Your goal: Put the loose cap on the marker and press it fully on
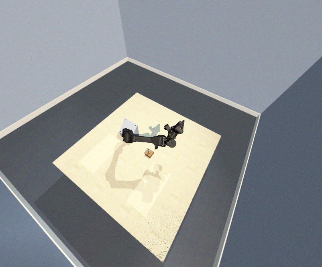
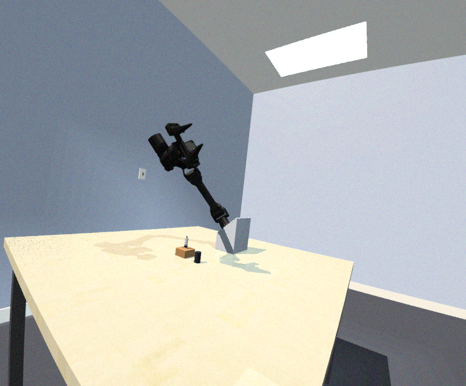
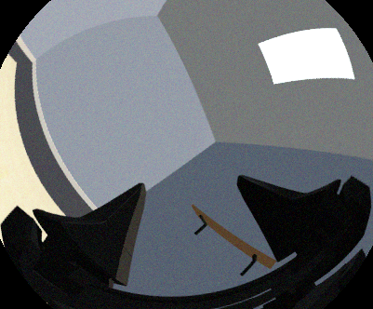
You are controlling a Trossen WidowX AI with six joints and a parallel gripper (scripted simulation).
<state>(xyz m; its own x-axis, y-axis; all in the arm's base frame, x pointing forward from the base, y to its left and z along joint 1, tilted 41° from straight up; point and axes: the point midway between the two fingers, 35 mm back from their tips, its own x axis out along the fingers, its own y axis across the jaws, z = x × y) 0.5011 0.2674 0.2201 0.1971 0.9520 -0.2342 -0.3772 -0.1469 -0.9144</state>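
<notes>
The dark marker cap is 490 mm below my gripper tip, 170 mm behind it and 60 mm to the right of it.
</notes>
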